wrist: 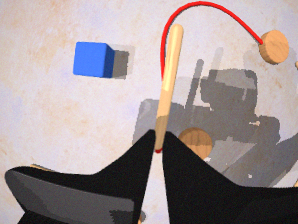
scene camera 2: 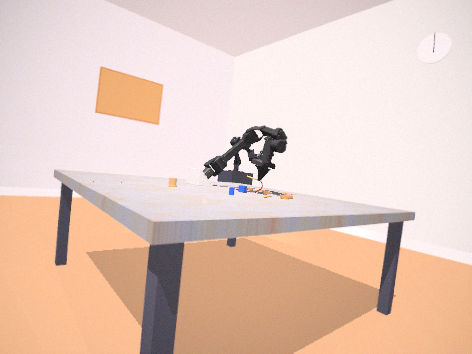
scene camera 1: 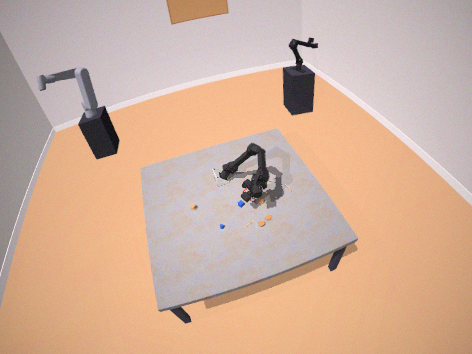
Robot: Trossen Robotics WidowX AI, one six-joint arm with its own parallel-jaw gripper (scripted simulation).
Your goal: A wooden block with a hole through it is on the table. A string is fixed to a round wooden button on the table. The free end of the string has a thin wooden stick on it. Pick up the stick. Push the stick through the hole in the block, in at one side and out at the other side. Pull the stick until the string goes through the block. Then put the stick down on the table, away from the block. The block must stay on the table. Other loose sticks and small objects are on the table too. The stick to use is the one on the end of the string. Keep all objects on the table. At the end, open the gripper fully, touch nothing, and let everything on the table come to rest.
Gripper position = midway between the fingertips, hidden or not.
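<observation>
There is my gripper (wrist: pixel 158 136). I can also see a round wooden button (wrist: pixel 271 50), and with it a blue cube (wrist: pixel 90 59).
</observation>
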